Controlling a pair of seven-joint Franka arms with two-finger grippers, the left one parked.
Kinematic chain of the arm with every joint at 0, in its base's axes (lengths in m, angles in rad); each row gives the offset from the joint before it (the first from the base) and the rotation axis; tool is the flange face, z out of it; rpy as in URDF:
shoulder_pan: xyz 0 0 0.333 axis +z
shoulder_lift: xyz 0 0 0 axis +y
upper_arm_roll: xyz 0 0 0.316 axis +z
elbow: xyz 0.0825 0 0 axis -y
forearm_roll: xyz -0.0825 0 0.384 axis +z
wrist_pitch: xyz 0 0 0 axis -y
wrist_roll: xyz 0.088 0 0 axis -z
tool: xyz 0 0 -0.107 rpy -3.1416 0 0
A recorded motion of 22 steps. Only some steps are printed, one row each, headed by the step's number.
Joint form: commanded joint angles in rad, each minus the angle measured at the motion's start. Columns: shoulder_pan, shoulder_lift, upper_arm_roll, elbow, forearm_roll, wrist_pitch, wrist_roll.
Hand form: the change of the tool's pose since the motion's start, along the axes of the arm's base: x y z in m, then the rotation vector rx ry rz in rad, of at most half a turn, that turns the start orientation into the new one. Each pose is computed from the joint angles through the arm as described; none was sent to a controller.
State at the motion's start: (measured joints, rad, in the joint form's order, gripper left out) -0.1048 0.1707 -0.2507 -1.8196 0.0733 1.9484 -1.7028
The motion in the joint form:
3: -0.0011 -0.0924 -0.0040 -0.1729 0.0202 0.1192 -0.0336
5: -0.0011 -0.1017 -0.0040 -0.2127 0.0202 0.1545 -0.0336
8: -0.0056 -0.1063 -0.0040 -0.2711 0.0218 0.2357 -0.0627
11: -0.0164 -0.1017 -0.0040 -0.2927 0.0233 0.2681 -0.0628
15: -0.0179 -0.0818 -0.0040 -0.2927 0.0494 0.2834 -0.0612
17: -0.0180 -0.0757 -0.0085 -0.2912 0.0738 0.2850 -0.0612
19: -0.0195 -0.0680 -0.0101 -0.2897 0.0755 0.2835 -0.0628
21: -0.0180 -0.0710 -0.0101 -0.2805 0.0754 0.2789 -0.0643
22: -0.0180 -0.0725 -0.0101 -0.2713 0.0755 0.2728 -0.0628
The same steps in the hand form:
3: -0.0318 0.0039 -0.0176 0.0214 -0.0480 0.0090
5: -0.0376 0.0051 -0.0278 0.0204 -0.0524 0.0061
8: -0.0443 0.0035 -0.0449 0.0086 -0.0784 0.0243
11: -0.0482 -0.0019 -0.0543 0.0042 -0.0837 0.0106
15: -0.0458 -0.0028 -0.0636 0.0191 -0.0859 -0.0094
17: -0.0456 -0.0048 -0.0660 0.0355 -0.0903 -0.0291
19: -0.0457 -0.0065 -0.0696 0.0374 -0.0834 -0.0316
21: -0.0436 -0.0062 -0.0643 0.0358 -0.0908 -0.0277
22: -0.0419 -0.0067 -0.0598 0.0351 -0.0954 -0.0283

